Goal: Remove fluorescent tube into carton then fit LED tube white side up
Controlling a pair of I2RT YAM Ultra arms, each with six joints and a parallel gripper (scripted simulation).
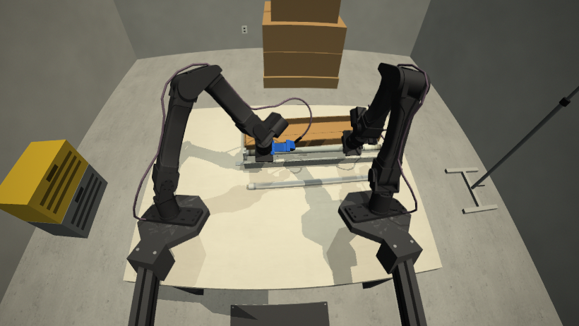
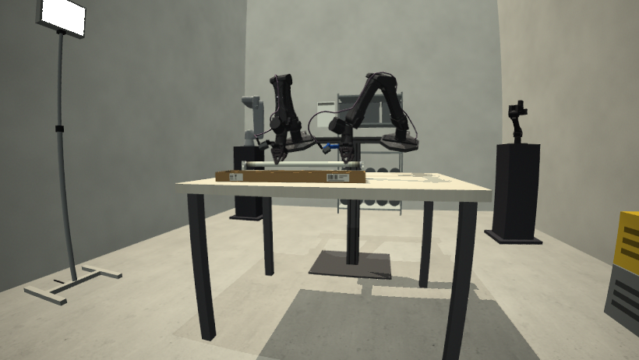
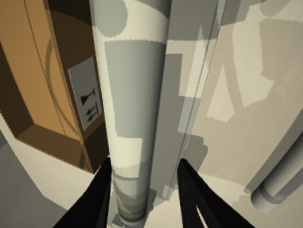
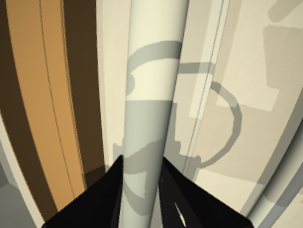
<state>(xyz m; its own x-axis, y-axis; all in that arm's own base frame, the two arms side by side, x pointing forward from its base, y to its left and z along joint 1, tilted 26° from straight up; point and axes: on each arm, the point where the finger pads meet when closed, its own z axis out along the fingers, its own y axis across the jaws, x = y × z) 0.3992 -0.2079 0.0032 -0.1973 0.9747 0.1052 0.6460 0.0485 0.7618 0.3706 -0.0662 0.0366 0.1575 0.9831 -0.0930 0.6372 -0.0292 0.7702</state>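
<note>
Now: the white light fixture 12 cm to the left of my right hand and 1 cm below it. From my right hand the other things lie so: old fluorescent tube (12 cm to the left); LED tube (13 cm behind, 11 cm to the left, 6 cm below); brown carton (15 cm ahead, 12 cm to the left, 5 cm below).
</note>
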